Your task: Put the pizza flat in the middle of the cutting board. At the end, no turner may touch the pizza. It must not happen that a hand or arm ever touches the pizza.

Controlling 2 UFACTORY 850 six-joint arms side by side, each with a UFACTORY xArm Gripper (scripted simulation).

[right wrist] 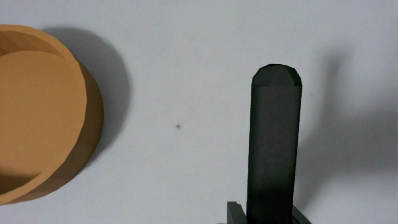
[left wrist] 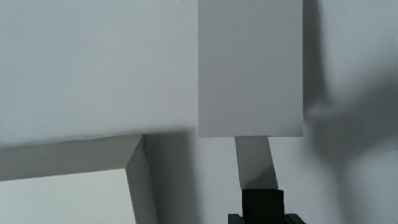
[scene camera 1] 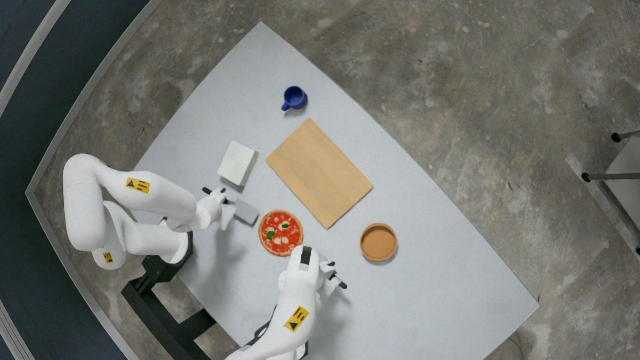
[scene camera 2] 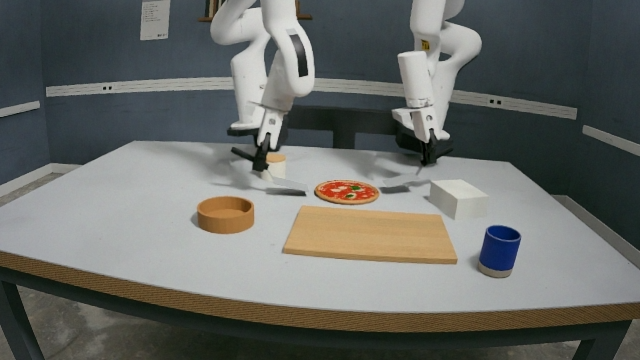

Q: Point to a brown bowl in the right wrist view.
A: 59,113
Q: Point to a blue mug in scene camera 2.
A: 500,246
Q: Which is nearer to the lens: the pizza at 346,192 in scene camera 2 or the brown bowl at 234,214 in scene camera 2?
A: The brown bowl.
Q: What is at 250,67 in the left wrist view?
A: A turner.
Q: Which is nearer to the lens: the cutting board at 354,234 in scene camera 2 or the brown bowl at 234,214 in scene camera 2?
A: The cutting board.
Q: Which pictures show the brown bowl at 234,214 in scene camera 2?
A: The right wrist view, scene camera 1 and scene camera 2 only.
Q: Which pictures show the pizza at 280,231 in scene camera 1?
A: Scene camera 1 and scene camera 2 only.
